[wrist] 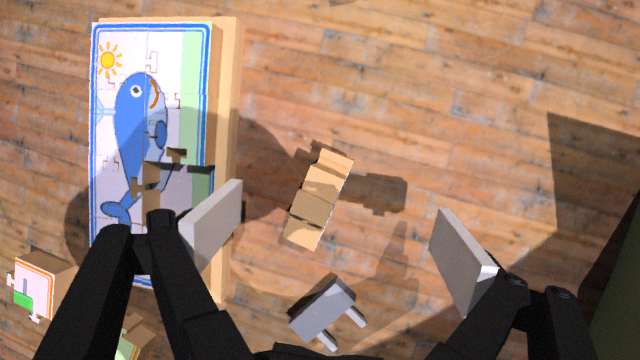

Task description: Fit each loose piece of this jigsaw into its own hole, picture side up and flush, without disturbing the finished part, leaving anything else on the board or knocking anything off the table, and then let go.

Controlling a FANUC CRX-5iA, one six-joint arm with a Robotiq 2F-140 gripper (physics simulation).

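The jigsaw board (pixel 228 125), with a whale and sun picture, lies at the left of the wrist view. An empty hole (pixel 200 182) shows in its right column; my left finger hides part of the board below it. My gripper (pixel 336 215) is wide open. A loose piece (pixel 314 202) is between the fingers, apart from both. It is tilted, with bare wooden sides towards the camera and its picture face edge-on at the right. Another loose piece (pixel 37 287), white and green with an orange border, is at the lower left, picture up. A green and orange piece (pixel 129 345) shows partly at the bottom edge.
A grey block with two prongs (pixel 317 312) lies on the wooden table (pixel 425 90) below the tilted piece, between the fingers' arms. A dark green surface (pixel 617 295) is at the lower right edge. The board's raised side is close to my left finger.
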